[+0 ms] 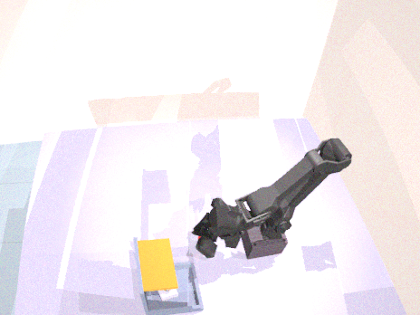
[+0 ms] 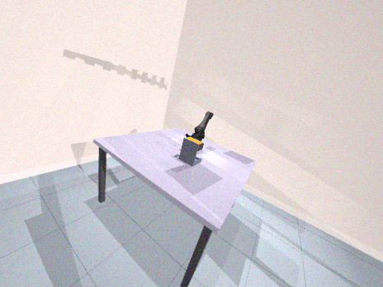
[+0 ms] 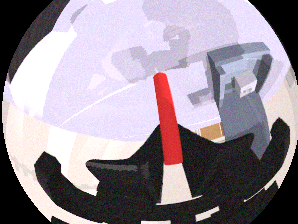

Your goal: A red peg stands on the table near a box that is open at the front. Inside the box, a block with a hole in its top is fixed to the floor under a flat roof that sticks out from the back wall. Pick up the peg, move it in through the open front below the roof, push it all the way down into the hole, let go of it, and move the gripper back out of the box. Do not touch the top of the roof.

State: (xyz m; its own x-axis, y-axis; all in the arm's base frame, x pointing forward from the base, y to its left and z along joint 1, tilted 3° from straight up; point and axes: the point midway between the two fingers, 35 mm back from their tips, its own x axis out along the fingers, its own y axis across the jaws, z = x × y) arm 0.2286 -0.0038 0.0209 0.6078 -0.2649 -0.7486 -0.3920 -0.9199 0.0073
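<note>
My gripper tip is 80 mm short of the box floor, 170 mm to the right of it and 80 mm above it. Round my gripper tip: red peg: 20 mm behind, 10 mm to the left; orange roof: 110 mm ahead, 170 mm to the left, 130 mm above.
</note>
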